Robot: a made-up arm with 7 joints. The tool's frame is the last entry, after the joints. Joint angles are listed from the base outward.
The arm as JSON. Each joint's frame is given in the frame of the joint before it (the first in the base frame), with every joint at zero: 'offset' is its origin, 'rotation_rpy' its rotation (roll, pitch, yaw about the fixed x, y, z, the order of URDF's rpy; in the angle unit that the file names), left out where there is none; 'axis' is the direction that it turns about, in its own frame. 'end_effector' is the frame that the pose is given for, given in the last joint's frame.
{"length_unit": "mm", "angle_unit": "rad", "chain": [
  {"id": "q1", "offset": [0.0, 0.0, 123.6], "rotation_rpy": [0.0, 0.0, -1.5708], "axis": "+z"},
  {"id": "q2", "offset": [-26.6, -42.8, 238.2], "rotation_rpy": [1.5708, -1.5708, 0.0], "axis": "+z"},
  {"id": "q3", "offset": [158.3, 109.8, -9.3], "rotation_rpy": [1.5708, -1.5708, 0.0], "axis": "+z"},
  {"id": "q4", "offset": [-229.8, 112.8, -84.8], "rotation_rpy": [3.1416, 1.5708, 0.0], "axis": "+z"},
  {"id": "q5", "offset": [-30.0, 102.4, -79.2], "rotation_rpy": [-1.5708, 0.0, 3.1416], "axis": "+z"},
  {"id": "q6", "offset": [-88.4, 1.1, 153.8], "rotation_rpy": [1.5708, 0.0, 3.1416], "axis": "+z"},
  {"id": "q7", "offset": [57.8, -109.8, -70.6], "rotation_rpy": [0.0, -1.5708, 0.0], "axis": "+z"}
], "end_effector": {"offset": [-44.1, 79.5, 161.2], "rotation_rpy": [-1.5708, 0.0, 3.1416]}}
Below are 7 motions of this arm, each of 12 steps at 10 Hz.
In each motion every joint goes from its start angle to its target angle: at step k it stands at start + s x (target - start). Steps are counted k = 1, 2, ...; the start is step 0. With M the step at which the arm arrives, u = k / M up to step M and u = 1 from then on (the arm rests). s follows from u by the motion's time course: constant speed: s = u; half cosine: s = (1 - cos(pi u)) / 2; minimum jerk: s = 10 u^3 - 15 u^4 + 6 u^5.
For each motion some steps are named. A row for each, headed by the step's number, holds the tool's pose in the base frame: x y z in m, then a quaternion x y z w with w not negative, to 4 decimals.
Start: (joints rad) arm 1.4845 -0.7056 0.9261 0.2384 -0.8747 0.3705 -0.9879
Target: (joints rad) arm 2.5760 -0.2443 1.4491 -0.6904 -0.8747 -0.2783 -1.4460
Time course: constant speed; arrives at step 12
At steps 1, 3, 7, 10, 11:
1: -0.0237 0.1468 0.6599 0.0413 -0.1346 0.7876 0.5998
3: -0.0591 0.1349 0.6669 -0.0409 -0.1403 0.8247 0.5463
7: -0.1118 0.0805 0.6820 -0.1782 -0.1694 0.8577 0.4516
10: -0.1261 0.0194 0.6933 -0.2500 -0.1972 0.8608 0.3970
11: -0.1247 -0.0032 0.6966 -0.2675 -0.2058 0.8605 0.3817

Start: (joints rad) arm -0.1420 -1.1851 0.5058 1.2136 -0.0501 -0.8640 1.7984
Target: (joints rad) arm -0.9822 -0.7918 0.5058 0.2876 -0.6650 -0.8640 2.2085
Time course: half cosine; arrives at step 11
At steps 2, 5, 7, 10, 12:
2: 0.3323 -0.0675 0.5452 -0.6728 0.2271 0.6477 0.2760
5: 0.2795 -0.1743 0.5463 -0.5637 0.5164 0.5808 0.2797
7: 0.2187 -0.2313 0.5652 -0.4295 0.7053 0.5022 0.2568
10: 0.1617 -0.2601 0.5910 -0.2722 0.8418 0.4182 0.2059
12: 0.1579 -0.2614 0.5930 -0.2598 0.8499 0.4121 0.2009

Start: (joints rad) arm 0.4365 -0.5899 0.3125 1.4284 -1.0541 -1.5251 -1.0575
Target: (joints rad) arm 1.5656 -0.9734 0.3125 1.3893 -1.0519 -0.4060 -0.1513
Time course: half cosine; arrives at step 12
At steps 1, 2, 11, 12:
1: -0.0142 0.2926 0.6238 -0.4034 0.1376 -0.8737 0.2344
2: -0.0230 0.2863 0.6296 -0.4352 0.1308 -0.8585 0.2375
11: -0.0541 0.1952 0.6728 -0.8840 -0.1417 -0.4233 0.1385
12: -0.0533 0.1948 0.6720 -0.8882 -0.1482 -0.4142 0.1328

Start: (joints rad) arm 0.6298 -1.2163 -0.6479 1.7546 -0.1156 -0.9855 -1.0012
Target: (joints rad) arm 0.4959 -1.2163 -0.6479 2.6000 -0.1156 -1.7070 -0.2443
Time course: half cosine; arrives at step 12
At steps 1, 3, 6, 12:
1: -0.0647 0.1620 0.6486 -0.8332 -0.2432 -0.1039 0.4855
3: -0.0357 0.1633 0.6581 -0.8288 -0.1949 -0.0101 0.5245
6: 0.0476 0.1553 0.6556 -0.7335 -0.0758 0.2273 0.6361
12: 0.1396 0.1305 0.5919 -0.4255 0.0436 0.4497 0.7841

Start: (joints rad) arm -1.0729 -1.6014 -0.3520 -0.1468 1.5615 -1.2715 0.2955
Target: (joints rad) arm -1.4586 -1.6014 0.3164 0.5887 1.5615 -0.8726 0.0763
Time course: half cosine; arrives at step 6
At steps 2, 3, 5, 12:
2: 0.1604 -0.0171 0.4037 -0.6118 0.1614 0.7362 0.2400
3: 0.1654 -0.0711 0.4331 -0.6657 0.1729 0.6471 0.3288
5: 0.1241 -0.1708 0.4863 -0.7543 0.2439 0.4399 0.4219
12: 0.1118 -0.1846 0.4945 -0.7655 0.2604 0.4038 0.4279

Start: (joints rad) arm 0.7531 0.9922 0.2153 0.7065 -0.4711 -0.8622 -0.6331
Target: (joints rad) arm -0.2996 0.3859 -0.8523 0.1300 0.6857 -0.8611 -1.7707
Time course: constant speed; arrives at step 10
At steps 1, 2, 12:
1: 0.0508 0.2344 0.1372 0.0393 0.4503 0.5384 0.7112
2: 0.0606 0.1973 0.1381 0.0867 0.4965 0.4277 0.7503
12: -0.0585 0.1738 0.2543 0.5727 0.6617 -0.2901 0.3872

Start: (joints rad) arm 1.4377 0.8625 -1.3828 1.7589 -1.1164 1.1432 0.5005
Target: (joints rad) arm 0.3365 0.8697 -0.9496 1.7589 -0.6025 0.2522 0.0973
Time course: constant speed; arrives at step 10
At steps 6, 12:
6: -0.0288 0.0708 0.2217 0.1067 -0.0563 0.2009 0.9721
12: 0.0227 0.0840 0.1647 0.2747 0.0209 -0.0362 0.9606

